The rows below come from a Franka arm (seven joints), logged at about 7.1 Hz.
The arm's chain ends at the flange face. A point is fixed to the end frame.
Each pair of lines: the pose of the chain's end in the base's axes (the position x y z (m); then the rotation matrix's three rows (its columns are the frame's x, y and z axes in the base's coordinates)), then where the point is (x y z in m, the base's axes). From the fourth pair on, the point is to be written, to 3 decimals.
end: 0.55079 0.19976 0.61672; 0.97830 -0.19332 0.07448; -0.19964 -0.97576 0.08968; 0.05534 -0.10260 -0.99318
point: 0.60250 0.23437 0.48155
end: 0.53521 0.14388 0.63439; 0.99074 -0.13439 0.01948; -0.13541 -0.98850 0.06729; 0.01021 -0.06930 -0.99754
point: 0.57784 0.17804 0.49598
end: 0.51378 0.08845 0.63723; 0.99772 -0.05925 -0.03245; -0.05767 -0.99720 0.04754; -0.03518 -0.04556 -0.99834
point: 0.54709 0.12289 0.49635
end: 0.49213 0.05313 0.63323; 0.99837 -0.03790 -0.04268; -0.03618 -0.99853 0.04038; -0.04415 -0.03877 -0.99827
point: 0.523 0.087 0.492
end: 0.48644 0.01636 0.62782; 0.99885 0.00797 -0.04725; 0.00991 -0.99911 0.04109; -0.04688 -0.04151 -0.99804
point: 0.516 0.052 0.486
